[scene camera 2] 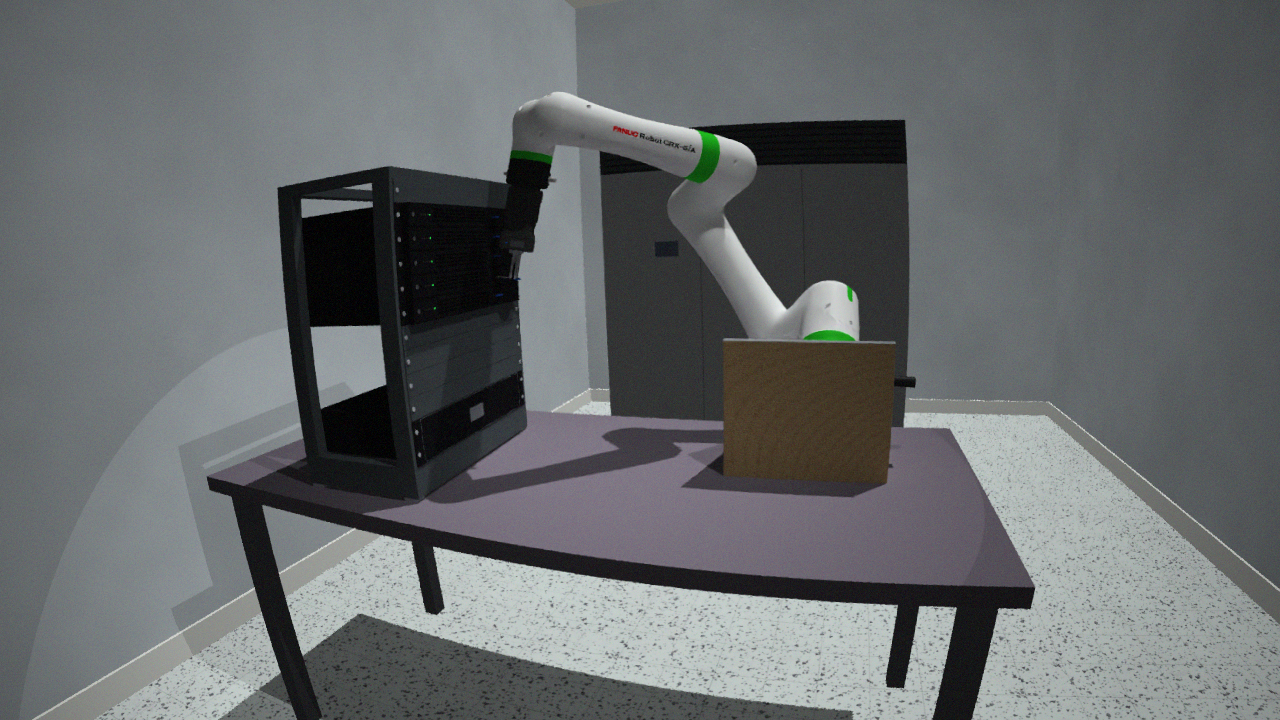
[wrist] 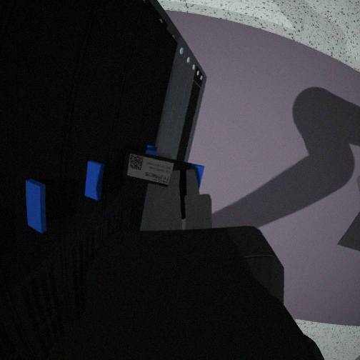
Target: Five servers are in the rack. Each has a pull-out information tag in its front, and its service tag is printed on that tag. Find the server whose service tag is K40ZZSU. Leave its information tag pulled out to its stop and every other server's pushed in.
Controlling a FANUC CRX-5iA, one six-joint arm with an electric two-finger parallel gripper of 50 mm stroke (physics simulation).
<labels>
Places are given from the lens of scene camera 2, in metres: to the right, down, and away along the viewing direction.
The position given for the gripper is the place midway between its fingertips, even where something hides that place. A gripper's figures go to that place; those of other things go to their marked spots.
gripper [scene camera 2: 513, 278]: -0.28, -0.18, 1.34
server rack [scene camera 2: 419, 263]: -0.40, -0.18, 1.06
</labels>
